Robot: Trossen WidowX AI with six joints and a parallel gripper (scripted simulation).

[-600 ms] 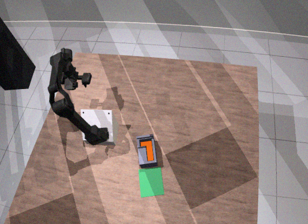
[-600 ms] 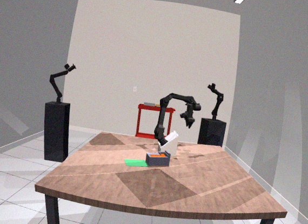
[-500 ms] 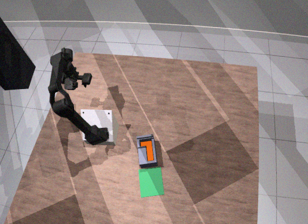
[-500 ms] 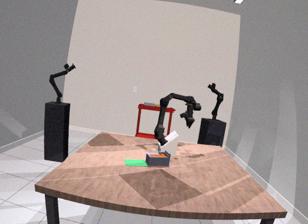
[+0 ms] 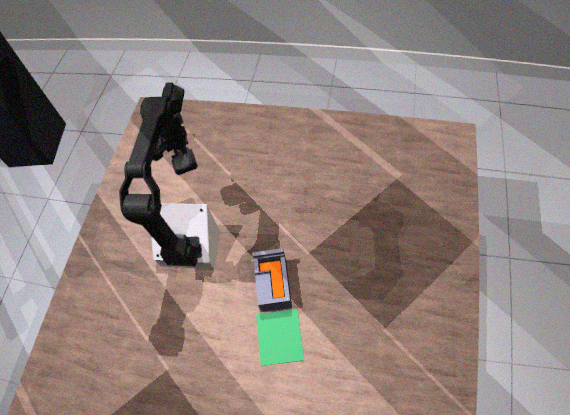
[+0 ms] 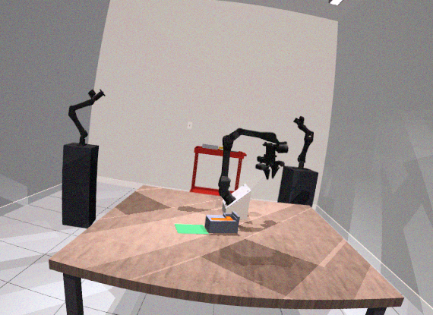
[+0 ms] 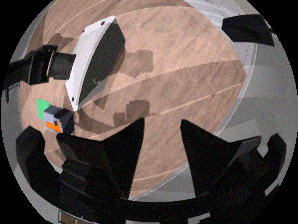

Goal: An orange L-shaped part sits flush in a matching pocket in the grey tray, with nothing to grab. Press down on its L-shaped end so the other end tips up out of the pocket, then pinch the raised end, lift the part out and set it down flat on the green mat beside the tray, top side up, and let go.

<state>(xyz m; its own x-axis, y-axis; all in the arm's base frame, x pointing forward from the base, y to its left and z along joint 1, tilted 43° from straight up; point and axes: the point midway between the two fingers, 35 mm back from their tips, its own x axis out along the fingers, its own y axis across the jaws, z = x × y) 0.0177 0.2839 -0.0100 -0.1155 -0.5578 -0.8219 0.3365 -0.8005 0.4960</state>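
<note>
The orange L-shaped part is 24 cm ahead of my gripper tip, 30 cm to the right of it and 19 cm below it. The rest, counted from my gripper tip: green mat: 26 cm ahead, 46 cm to the right, 26 cm below.
</note>
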